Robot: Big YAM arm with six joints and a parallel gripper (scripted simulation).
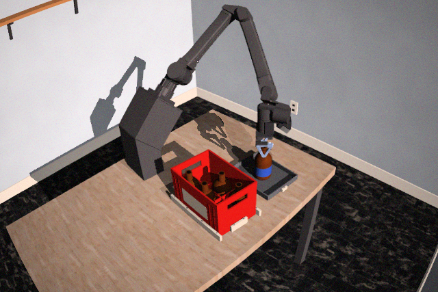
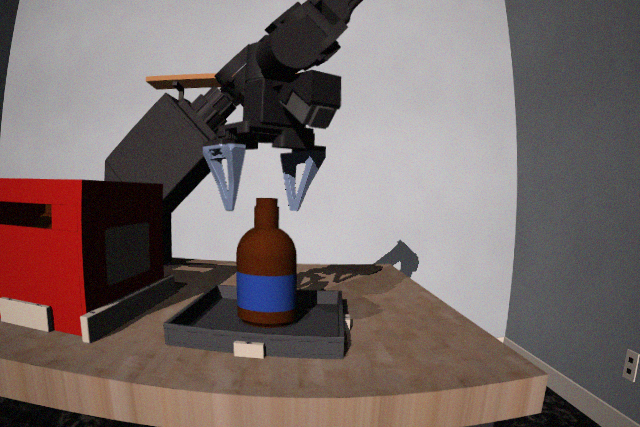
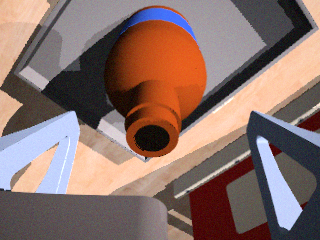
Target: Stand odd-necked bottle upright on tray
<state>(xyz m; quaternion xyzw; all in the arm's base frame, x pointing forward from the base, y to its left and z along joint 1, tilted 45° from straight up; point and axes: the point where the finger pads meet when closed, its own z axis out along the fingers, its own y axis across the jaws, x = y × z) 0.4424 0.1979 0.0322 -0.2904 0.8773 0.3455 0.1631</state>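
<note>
The dark grey tray is 140 mm below my hand. Also, from my hand: red crate (20 mm behind, 270 mm to the right, 70 mm below).
</note>
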